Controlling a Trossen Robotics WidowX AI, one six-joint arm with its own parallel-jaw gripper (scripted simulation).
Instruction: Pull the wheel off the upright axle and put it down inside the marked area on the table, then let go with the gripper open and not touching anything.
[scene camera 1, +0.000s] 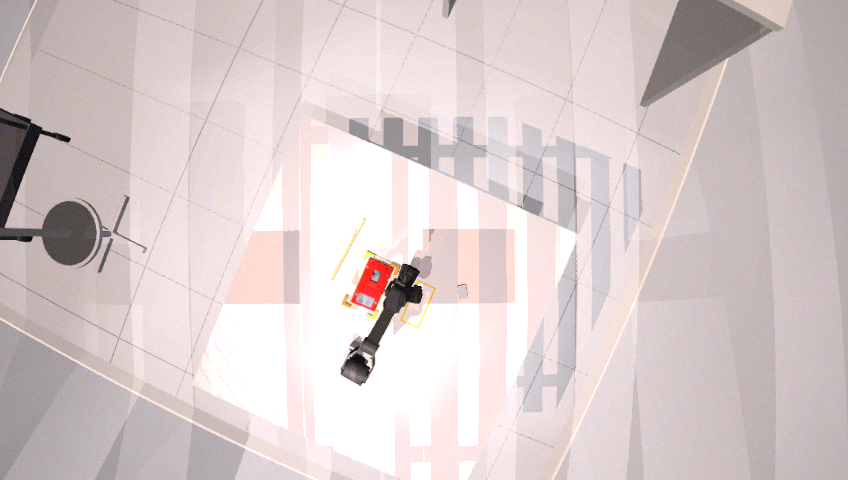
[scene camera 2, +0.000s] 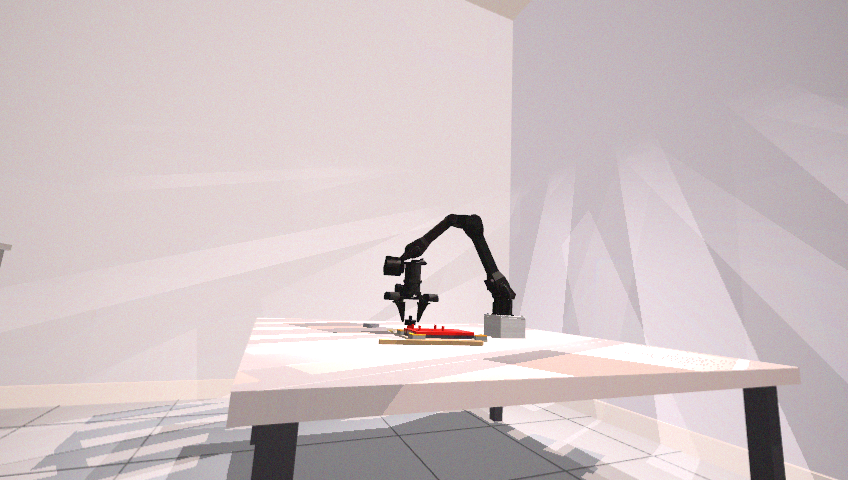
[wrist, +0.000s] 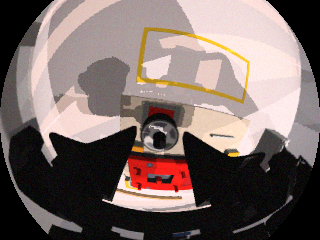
Observation:
I see my gripper (scene camera 2: 410, 322) and a red board (wrist: 170, 172).
My gripper is seen too in the wrist view (wrist: 160, 132).

